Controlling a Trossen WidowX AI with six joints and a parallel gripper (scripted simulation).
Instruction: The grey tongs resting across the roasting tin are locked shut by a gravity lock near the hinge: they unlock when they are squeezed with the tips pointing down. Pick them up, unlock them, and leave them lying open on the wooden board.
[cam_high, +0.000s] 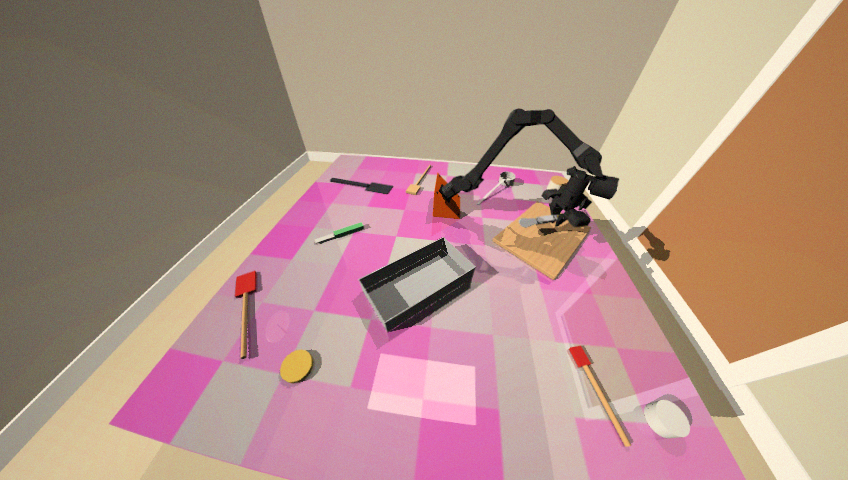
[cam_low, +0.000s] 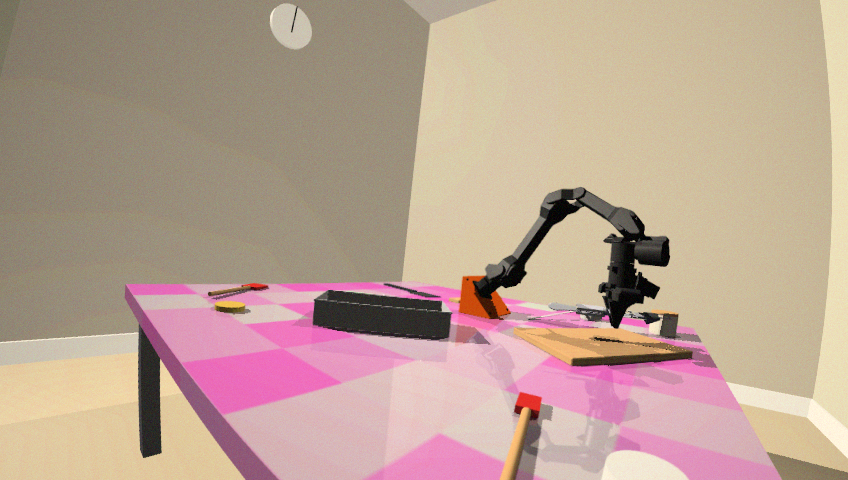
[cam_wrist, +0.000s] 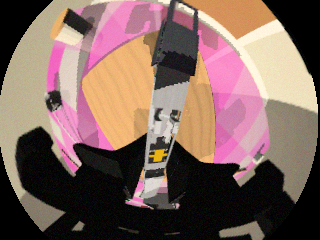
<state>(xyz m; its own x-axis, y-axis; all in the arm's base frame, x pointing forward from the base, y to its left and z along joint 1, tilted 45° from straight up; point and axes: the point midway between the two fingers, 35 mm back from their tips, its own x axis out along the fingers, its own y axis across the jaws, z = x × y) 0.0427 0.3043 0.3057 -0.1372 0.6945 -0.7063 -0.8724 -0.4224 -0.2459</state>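
The yellow lock piece is 40 mm above my gripper tip. The rest, counted from my gripper tip: beige cup (340 mm behind, 70 mm to the left, 10 mm below); wooden board (10 mm ahead, 20 mm to the right, 40 mm below); roasting tin (360 mm ahead, 430 mm to the right, 20 mm below).
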